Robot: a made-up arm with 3 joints.
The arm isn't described. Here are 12 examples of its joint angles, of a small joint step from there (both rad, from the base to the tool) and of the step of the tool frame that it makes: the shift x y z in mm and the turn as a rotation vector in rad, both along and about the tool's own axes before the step.
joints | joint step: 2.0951 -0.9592 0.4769 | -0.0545 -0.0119 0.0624
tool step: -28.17 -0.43 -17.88 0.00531 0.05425 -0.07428
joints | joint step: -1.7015 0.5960 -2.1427 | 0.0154 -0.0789 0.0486
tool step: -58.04 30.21 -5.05 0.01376 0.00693 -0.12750
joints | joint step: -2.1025 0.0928 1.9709 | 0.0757 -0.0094 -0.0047
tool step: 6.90 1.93 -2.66 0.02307 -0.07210 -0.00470
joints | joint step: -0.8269 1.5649 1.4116 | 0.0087 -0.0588 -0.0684
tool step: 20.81 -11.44 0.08 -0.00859 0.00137 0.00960
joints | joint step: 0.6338 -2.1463 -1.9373 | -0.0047 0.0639 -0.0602
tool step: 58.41 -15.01 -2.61 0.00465 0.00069 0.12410
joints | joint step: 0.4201 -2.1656 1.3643 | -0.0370 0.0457 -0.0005
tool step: 2.41 4.77 3.08 -0.03456 -0.01322 0.04619
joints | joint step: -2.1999 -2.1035 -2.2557 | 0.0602 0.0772 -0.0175
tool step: 45.61 -27.23 34.47 -0.05903 0.01194 0.09467
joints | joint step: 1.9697 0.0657 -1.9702 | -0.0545 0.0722 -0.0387
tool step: 59.19 -19.51 4.52 -0.02712 -0.04731 0.11087
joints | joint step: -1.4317 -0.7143 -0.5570 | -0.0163 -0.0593 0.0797
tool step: -62.38 -3.81 -10.15 0.01590 0.00367 -0.13900
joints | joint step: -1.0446 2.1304 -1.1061 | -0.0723 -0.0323 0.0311
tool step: -32.44 -1.84 49.04 -0.07217 0.00457 -0.06337
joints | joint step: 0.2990 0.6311 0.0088 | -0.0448 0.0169 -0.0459
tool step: 24.63 7.07 -7.59 0.03557 -0.02725 0.06279
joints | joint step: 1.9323 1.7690 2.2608 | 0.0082 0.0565 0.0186
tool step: -5.70 -8.57 -0.54 -0.00730 -0.00373 0.03790
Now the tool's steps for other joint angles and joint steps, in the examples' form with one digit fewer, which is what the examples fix.
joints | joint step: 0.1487 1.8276 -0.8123 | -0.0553 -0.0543 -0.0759
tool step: -9.2 -10.2 34.7 -0.0488 -0.0261 0.0216
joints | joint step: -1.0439 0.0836 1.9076 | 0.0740 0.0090 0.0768
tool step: -20.3 4.1 -3.0 0.0210 -0.0710 -0.0678
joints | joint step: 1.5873 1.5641 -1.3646 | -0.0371 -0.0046 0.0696
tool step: -25.5 1.3 23.7 -0.0360 -0.0092 -0.0742
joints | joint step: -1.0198 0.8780 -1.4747 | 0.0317 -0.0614 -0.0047
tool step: -41.1 9.9 -11.2 0.0217 0.0231 -0.0567
